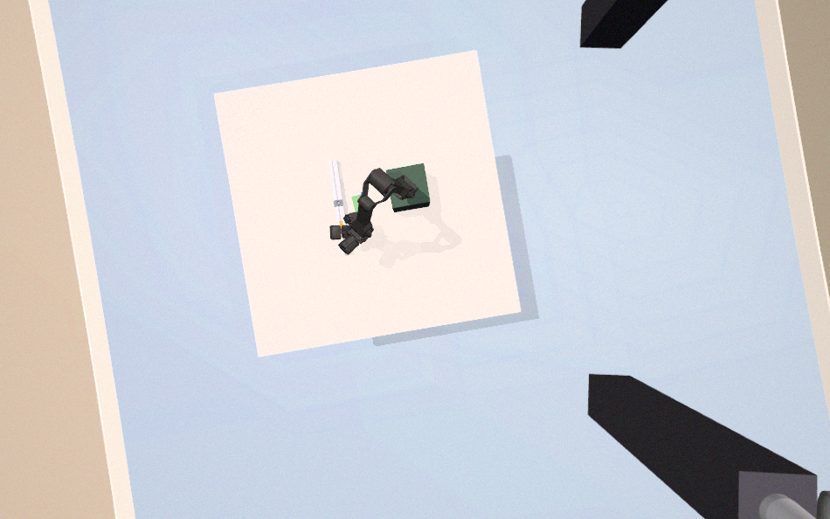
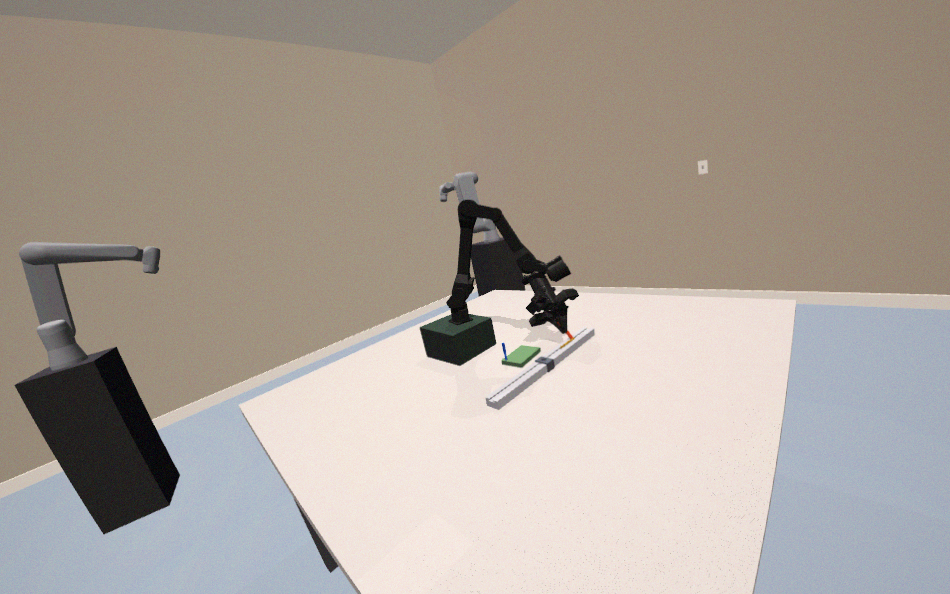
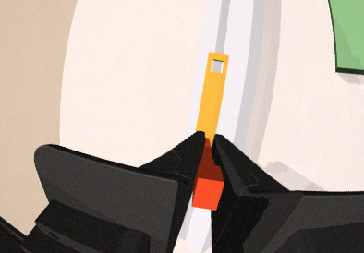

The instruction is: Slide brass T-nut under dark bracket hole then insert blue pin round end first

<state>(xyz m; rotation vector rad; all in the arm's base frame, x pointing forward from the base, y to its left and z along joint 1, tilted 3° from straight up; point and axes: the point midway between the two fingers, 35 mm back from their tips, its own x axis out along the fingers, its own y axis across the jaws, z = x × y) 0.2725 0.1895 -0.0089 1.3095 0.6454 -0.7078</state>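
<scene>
My gripper tip is 20 mm to the left of the brass T-nut. The rest, counted from my gripper tip: aluminum rail 40 mm ahead, 130 mm to the right, 30 mm below; blue pin 80 mm behind, 180 mm to the right, 20 mm below; green tray 70 mm behind, 150 mm to the right, 40 mm below.
</scene>
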